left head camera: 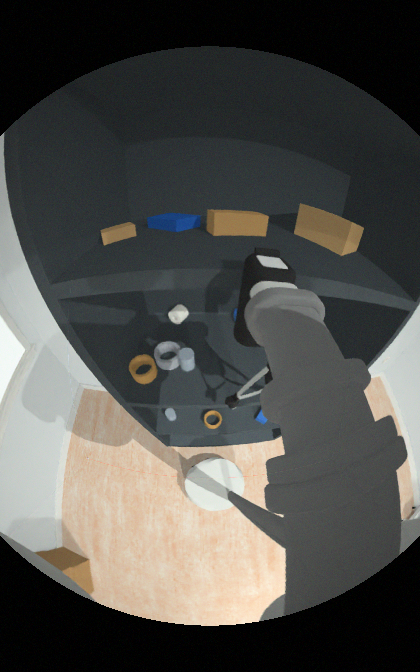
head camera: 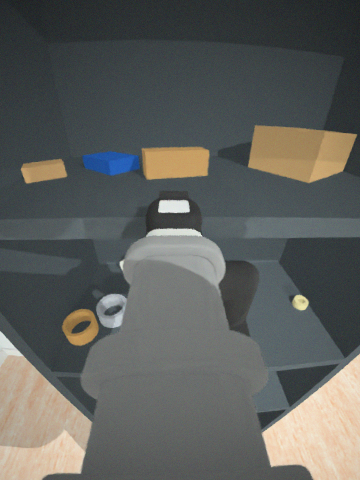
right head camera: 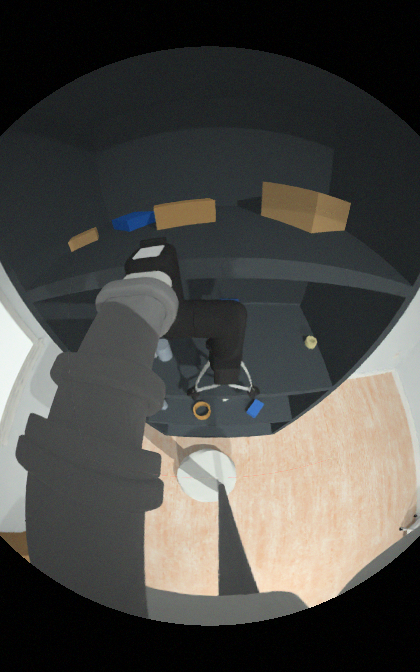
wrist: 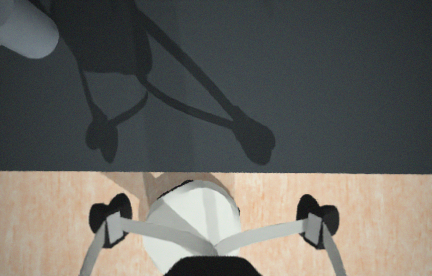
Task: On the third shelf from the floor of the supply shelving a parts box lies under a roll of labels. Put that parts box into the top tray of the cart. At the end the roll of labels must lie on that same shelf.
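Where they show: gripper, fingertip midpoint: (wrist: 214, 211); robot's base, link origin: (wrist: 196, 223).
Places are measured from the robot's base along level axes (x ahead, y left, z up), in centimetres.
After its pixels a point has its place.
My gripper (right head camera: 224, 391) (wrist: 214, 211) @(x 28.9, y -8.7, z 103.5 cm) is open and empty, with its fingers spread wide. In the wrist view it hangs over the floor just in front of a shelf's front edge. The middle shelf (head camera: 295, 330) @(x 42.3, y -39.5, z 96.3 cm) (right head camera: 280, 350) carries an orange ring (head camera: 65, 327) @(x 41.9, y 32.1, z 101.2 cm) (left head camera: 130, 369), a silver-grey ring (head camera: 100, 312) @(x 47.5, y 23.1, z 101.1 cm) (left head camera: 159, 360), a grey cylinder (left head camera: 186, 360) (right head camera: 164, 351) and a whitish lump (left head camera: 178, 314). A blue thing (left head camera: 235, 314) (right head camera: 230, 300) at its back is mostly hidden by my arm. I cannot tell which of these is the roll of labels or the parts box. The cart is not identifiable.
The shelf above holds tan boxes (head camera: 175, 163) @(x 49.9, y -0.4, z 144.8 cm) (right head camera: 185, 214) and a blue box (head camera: 110, 163) @(x 52.1, y 13.2, z 144.5 cm). A pale yellow ring (head camera: 295, 305) @(x 51.3, y -43.9, z 97.3 cm) (right head camera: 306, 344) lies on the middle shelf's right. A lower shelf holds an orange ring (right head camera: 194, 411) and a blue block (right head camera: 255, 408). A white disc (left head camera: 222, 497) is on the floor.
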